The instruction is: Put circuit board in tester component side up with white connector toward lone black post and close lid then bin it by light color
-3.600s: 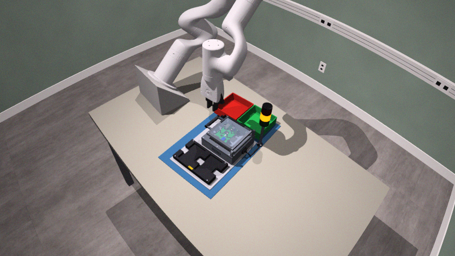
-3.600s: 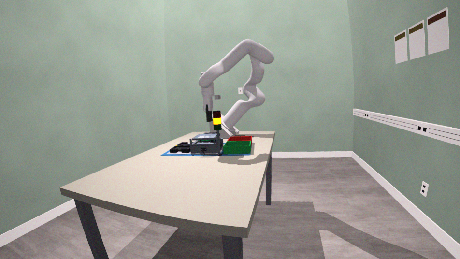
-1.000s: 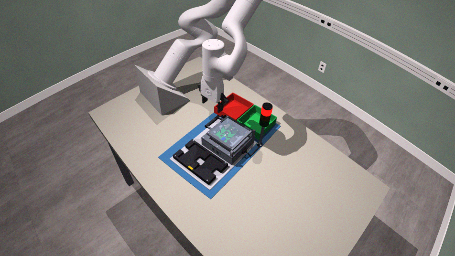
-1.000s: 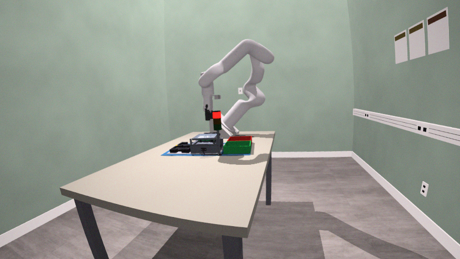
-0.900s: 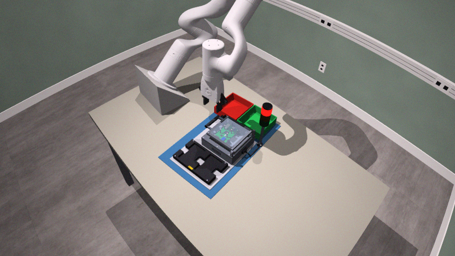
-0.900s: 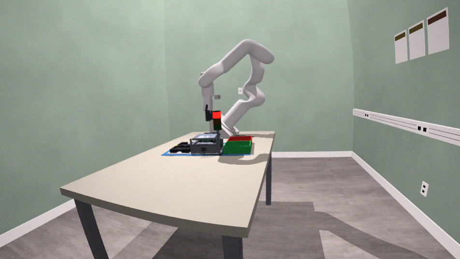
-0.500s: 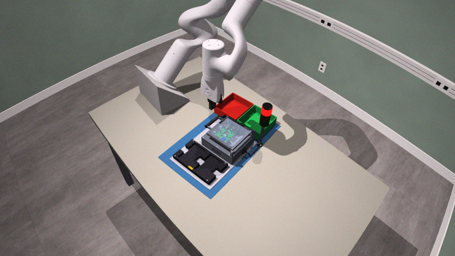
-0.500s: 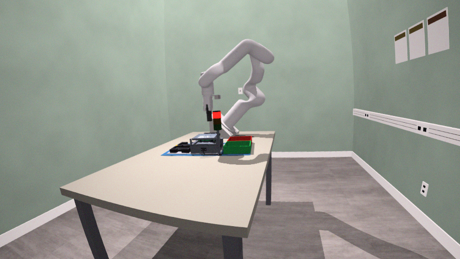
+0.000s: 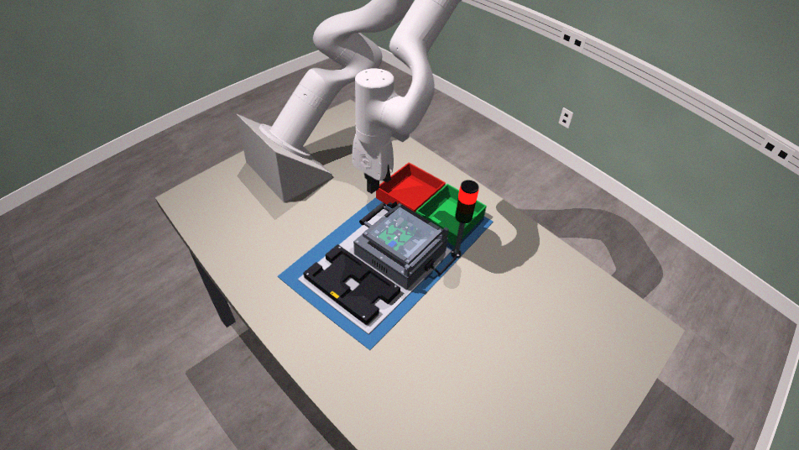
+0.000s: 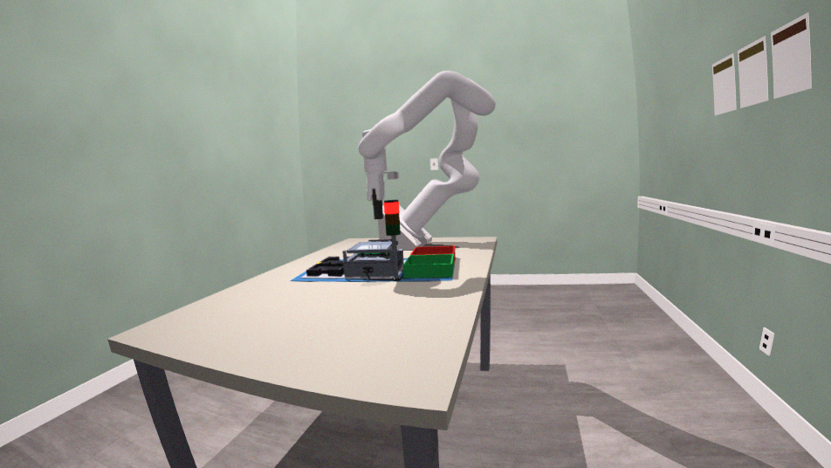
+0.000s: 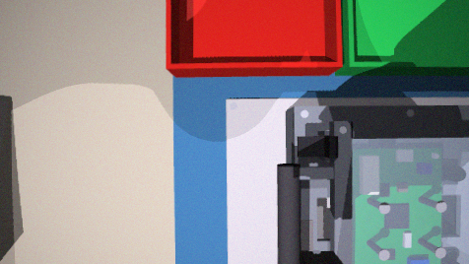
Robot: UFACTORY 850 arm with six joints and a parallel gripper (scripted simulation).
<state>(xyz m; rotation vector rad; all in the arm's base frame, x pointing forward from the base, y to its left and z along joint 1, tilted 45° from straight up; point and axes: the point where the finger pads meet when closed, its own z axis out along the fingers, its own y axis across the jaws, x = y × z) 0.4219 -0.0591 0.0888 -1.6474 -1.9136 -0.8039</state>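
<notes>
The black latch part is 11 cm below my hand, 6 cm to the left of it and 1 cm ahead of it. Also, from my hand: red bin (19 cm to the left, 18 cm below, 5 cm behind); then lid (11 cm below, 9 cm ahead, 1 cm to the left); then green circuit board (13 cm below, 8 cm ahead, 1 cm to the left).
</notes>
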